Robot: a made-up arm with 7 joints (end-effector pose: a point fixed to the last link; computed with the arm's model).
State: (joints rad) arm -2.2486 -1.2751 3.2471 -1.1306 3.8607 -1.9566 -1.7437
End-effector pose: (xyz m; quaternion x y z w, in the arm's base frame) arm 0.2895 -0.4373 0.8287 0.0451 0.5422 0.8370 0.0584
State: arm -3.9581 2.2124 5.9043 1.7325 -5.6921 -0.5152 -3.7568
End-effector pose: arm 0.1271 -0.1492 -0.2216 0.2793 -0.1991 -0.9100 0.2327
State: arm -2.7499 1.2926 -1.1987 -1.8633 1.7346 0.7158 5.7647
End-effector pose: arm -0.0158 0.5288 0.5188 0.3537 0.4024 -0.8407 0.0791
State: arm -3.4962 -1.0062 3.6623 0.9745 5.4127 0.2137 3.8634
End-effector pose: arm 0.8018 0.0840 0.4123 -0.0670 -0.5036 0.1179 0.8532
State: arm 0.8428 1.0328 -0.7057 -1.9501 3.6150 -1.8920 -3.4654
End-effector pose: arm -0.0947 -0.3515 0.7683 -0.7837 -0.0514 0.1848 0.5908
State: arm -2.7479 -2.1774 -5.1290 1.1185 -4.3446 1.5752 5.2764
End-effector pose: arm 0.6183 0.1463 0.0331 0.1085 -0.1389 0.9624 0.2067
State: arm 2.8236 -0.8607 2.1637 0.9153 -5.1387 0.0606 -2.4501
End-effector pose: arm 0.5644 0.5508 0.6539 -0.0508 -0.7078 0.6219 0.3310
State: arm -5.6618 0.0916 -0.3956 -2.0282 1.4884 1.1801 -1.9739
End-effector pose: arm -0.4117 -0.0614 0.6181 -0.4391 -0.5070 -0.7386 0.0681
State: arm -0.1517 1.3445 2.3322 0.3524 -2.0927 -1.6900 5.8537
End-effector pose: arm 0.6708 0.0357 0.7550 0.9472 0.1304 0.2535 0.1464
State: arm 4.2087 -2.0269 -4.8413 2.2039 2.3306 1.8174 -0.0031
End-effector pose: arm 0.4211 -0.0030 0.2081 0.1549 -0.1552 -0.8764 0.4287
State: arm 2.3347 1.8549 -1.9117 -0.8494 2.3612 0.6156 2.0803
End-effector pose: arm -0.6946 -0.1789 -0.0108 0.3453 -0.1509 0.8831 0.2795
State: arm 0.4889 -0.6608 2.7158 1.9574 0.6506 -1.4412 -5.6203
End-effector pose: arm -0.5479 0.0150 0.4262 0.1434 0.8416 0.3035 0.4232
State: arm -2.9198 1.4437 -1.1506 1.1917 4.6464 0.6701 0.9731
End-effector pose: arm -0.6824 -0.2892 0.3236 -0.8082 0.0629 -0.2575 0.5259
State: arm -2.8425 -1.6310 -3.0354 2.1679 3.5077 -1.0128 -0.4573
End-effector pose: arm 0.0164 -0.0813 0.0533 -0.1275 0.7295 -0.1101 0.6629
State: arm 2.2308 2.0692 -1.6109 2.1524 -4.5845 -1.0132 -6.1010
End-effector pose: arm 0.1792 -0.3590 0.4047 -0.9778 0.1054 0.1310 0.1253
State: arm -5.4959 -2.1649 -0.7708 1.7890 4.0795 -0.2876 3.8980
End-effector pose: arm -0.0951 0.5278 0.5451 0.1618 -0.9546 0.1982 0.1526
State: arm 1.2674 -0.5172 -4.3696 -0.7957 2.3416 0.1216 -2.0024
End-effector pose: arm 0.2523 0.3771 1.0870 -0.2575 -0.8677 0.3056 0.2957
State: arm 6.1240 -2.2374 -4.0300 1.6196 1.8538 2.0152 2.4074
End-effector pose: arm -0.1040 -0.2180 -0.1301 0.2972 0.4078 -0.6351 0.5848
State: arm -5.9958 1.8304 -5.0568 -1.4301 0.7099 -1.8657 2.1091
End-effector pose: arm 0.4498 0.2366 0.3406 -0.4603 0.2676 -0.8297 0.1680
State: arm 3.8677 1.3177 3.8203 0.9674 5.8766 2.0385 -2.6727
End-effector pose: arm -0.4297 0.1492 0.7741 -0.1747 -0.7040 -0.1804 0.6643
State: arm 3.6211 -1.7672 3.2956 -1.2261 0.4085 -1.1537 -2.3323
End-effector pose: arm 0.5243 -0.1422 0.7234 0.6315 0.6780 -0.1643 0.3384
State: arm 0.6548 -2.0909 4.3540 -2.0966 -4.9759 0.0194 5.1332
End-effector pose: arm -0.4280 -0.2151 0.4545 0.0661 0.8711 0.4710 0.1221
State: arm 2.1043 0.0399 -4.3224 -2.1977 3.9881 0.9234 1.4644
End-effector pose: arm 0.1429 -0.3073 0.4381 -0.2870 -0.1210 -0.8184 0.4828
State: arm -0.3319 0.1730 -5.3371 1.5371 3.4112 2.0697 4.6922
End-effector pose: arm 0.3654 -0.1597 0.8536 0.4980 -0.8185 0.2751 0.0802
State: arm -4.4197 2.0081 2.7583 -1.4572 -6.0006 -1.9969 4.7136
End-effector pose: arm 0.0511 -0.1803 -0.0678 0.1677 0.8681 -0.4407 0.1550
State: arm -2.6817 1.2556 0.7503 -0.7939 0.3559 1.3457 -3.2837
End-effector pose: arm -0.6539 0.2184 0.8067 0.4904 -0.5722 0.6416 0.1428
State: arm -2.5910 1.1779 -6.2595 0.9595 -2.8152 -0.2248 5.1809
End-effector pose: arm -0.6545 0.4554 0.2270 0.3876 0.0002 0.7157 0.5811
